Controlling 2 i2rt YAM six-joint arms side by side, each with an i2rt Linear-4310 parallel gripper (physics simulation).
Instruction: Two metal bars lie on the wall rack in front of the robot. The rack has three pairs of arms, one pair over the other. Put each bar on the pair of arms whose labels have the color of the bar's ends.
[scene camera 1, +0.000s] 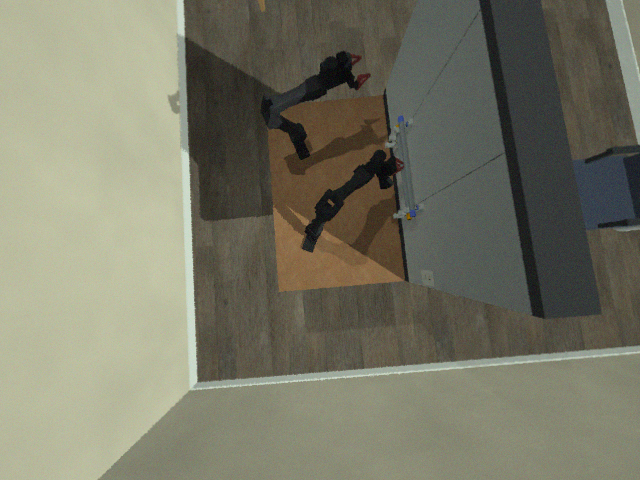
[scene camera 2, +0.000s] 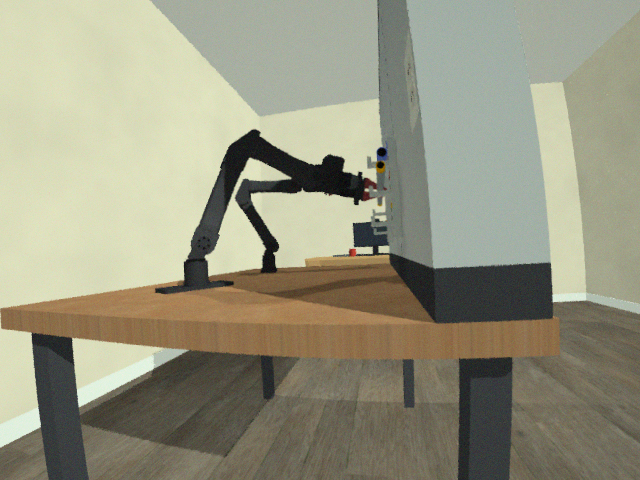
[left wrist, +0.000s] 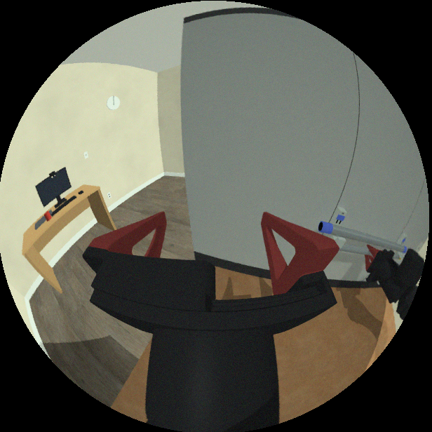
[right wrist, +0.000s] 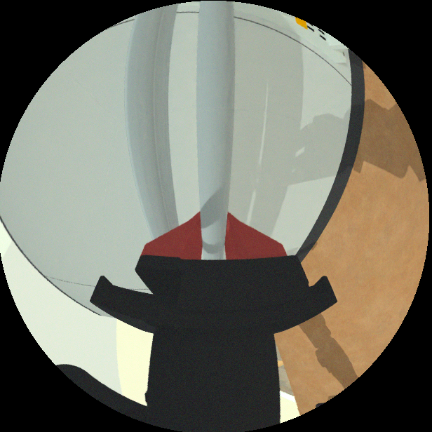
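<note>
The blue-ended grey bar lies along the top arms of the rack, beside blue labels. The orange-ended grey bar is gripped near its middle by my right gripper. Its near orange end shows just below the blue end in scene camera 2. Whether it touches the rack is unclear. An orange label shows in the right wrist view. My left gripper is open and empty, away from the bars; scene camera 2 hides it.
The grey wall panel stands at the table's edge behind the rack. The right arm reaches up to the rack. A desk with a monitor stands at the left of the left wrist view.
</note>
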